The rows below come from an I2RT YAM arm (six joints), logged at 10 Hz.
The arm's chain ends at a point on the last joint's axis. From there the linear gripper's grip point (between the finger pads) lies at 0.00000 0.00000 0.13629 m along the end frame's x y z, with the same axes.
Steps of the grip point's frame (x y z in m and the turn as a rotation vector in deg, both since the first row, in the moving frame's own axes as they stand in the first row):
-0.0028 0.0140 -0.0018 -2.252 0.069 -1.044
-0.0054 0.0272 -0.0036 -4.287 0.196 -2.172
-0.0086 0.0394 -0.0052 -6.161 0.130 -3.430
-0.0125 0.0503 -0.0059 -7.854 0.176 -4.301
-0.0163 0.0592 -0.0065 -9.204 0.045 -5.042
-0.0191 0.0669 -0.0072 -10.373 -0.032 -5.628
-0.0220 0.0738 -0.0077 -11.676 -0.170 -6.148
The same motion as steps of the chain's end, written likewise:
-0.0030 0.0086 -0.0017 -2.252 0.069 -1.044
-0.0061 0.0170 -0.0032 -4.287 0.196 -2.172
-0.0093 0.0248 -0.0044 -6.161 0.130 -3.430
-0.0136 0.0317 -0.0046 -7.854 0.176 -4.301
-0.0174 0.0374 -0.0047 -9.204 0.045 -5.042
-0.0202 0.0424 -0.0050 -10.373 -0.032 -5.628
-0.0231 0.0462 -0.0049 -11.676 -0.170 -6.148

